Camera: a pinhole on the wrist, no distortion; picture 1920 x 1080 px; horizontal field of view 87.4 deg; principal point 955.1 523.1 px. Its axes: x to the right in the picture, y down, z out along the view. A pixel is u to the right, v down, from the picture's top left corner.
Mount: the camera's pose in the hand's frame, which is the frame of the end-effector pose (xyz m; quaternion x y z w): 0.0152 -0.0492 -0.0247 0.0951 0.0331 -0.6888 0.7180
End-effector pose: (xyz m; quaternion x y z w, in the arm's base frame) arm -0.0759 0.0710 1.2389 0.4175 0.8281 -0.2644 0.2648
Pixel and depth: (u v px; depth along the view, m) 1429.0 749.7 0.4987
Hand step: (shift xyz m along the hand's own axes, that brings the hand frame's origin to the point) 0.0971 -0.3675 0.4321
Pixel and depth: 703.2 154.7 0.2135
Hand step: -0.0832 -0.0381 0.1869
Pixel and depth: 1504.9 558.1 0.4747
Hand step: 0.0048 -0.3904 0.3955
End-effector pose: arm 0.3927 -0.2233 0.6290 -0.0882 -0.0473 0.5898 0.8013
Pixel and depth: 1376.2 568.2 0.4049
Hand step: 0.0078 -0.2891 0.3433
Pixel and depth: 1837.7 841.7 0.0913
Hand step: 0.0403 -0.1437 0.0531
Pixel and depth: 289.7 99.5 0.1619
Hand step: -0.0715 0.0244 0.1469
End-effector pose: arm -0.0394 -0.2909 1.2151 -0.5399 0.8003 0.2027 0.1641
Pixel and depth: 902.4 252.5 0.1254
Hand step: -0.0292 -0.0667 0.0963
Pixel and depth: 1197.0 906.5 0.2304
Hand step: 0.0862 -0.1428 0.1991
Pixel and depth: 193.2 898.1 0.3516
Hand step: 0.1034 0.1532 0.3793
